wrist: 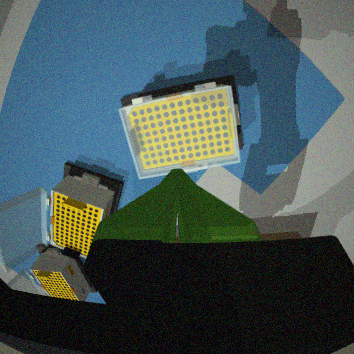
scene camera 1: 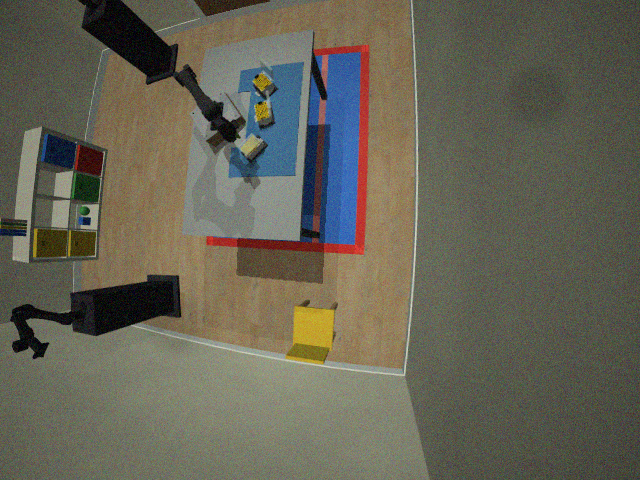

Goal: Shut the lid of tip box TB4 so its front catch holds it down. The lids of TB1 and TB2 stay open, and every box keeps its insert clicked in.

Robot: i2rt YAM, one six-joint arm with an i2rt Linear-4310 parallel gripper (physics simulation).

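Frame: origin at the arm's base, x ahead, y left, z up, level; millimetres.
Where they show: gripper, between the fingertips: (wrist: 176, 177) (scene camera 1: 240, 137).
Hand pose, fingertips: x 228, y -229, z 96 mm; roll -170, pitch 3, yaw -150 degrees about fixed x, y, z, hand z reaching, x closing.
Note:
Things, the pixels of their centre, and the offset from my fingertips. "spot": a spot on its surface instead. Level surfaces: height alone.
- tip box, middle of its body: (wrist: 183, 136) (scene camera 1: 250, 145) 7 mm back, 11 mm left, 144 mm down
- farther box, middle of its body: (wrist: 55, 289) (scene camera 1: 261, 81) 68 mm ahead, 431 mm left, 118 mm down
- nearer one's clear lid, a spot on its surface: (wrist: 22, 225) spot: 143 mm ahead, 232 mm left, 86 mm down
- blue mat, height of its surface: 182 mm down
- grey table, height of its surface: 186 mm down
A tip box (scene camera 1: 253, 146) (wrist: 182, 127) has its clear lid lying over a yellow insert; its label is not readable, and I cannot tell whether the front catch holds. Another box (scene camera 1: 263, 110) (wrist: 77, 222) and a farther box (scene camera 1: 263, 82) (wrist: 57, 285) show bare yellow inserts. The nearer one's clear lid (wrist: 22, 225) stands open in the wrist view; the farther one's lid is partly hidden there. My gripper (scene camera 1: 237, 137) (wrist: 176, 177) is shut and empty, its green tips at the lidded box's near edge in the wrist view. Their height above it is unclear.
The boxes stand on a blue mat (scene camera 1: 284, 118) (wrist: 75, 75) on a grey table (scene camera 1: 273, 206). A brown block (scene camera 1: 214, 140) lies beside the arm. A second arm's black pedestal (scene camera 1: 118, 307), a shelf (scene camera 1: 25, 191) and a yellow chair (scene camera 1: 313, 328) stand away from the table.

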